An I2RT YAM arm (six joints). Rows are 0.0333 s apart.
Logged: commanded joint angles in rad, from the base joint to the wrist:
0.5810 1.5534 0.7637 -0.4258 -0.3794 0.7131
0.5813 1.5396 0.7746 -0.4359 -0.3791 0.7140
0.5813 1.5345 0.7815 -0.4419 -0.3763 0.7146
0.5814 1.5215 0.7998 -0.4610 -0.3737 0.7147
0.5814 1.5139 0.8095 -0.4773 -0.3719 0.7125
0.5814 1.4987 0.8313 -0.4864 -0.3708 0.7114
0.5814 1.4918 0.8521 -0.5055 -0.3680 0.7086
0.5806 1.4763 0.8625 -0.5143 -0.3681 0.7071
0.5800 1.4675 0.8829 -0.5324 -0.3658 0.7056
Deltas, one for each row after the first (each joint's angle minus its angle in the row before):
0.0003 -0.0138 0.0109 -0.0101 0.0003 0.0009
0.0000 -0.0051 0.0069 -0.0060 0.0028 0.0006
0.0001 -0.0130 0.0183 -0.0191 0.0026 0.0001
0.0000 -0.0076 0.0097 -0.0163 0.0018 -0.0022
0.0000 -0.0152 0.0218 -0.0091 0.0011 -0.0011
0.0000 -0.0069 0.0208 -0.0191 0.0028 -0.0028
-0.0008 -0.0155 0.0104 -0.0088 -0.0001 -0.0015
-0.0006 -0.0088 0.0204 -0.0181 0.0023 -0.0015

